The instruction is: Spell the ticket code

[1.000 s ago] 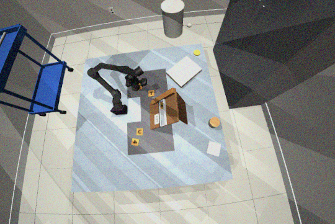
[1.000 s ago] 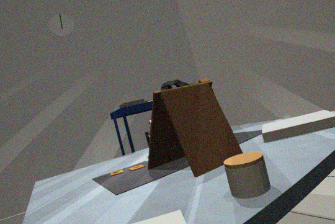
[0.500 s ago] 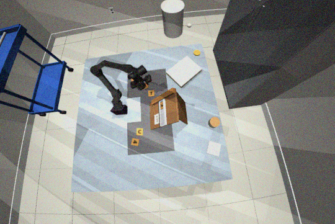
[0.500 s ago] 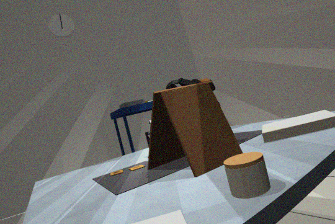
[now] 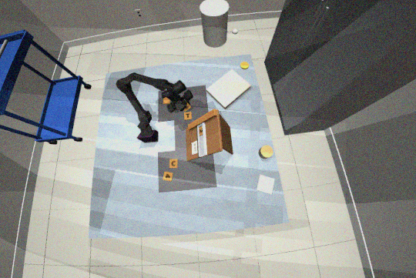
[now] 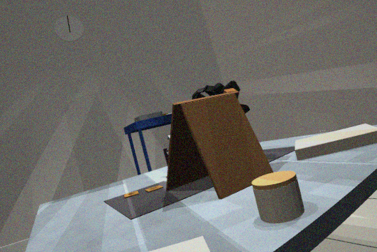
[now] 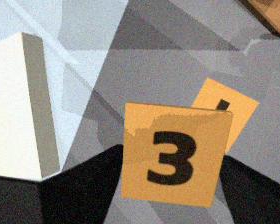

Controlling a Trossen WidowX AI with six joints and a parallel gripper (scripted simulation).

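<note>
Now: the white ticket 290 mm to the right of my gripper tip and 30 mm below it. The rest, counted from my gripper tip: yellow disc 530 mm ahead, 310 mm to the left, 110 mm below; cream slab 340 mm ahead, 120 mm to the left, 100 mm below; tan-lidded jar 440 mm ahead, 420 mm to the right, 80 mm below.
</note>
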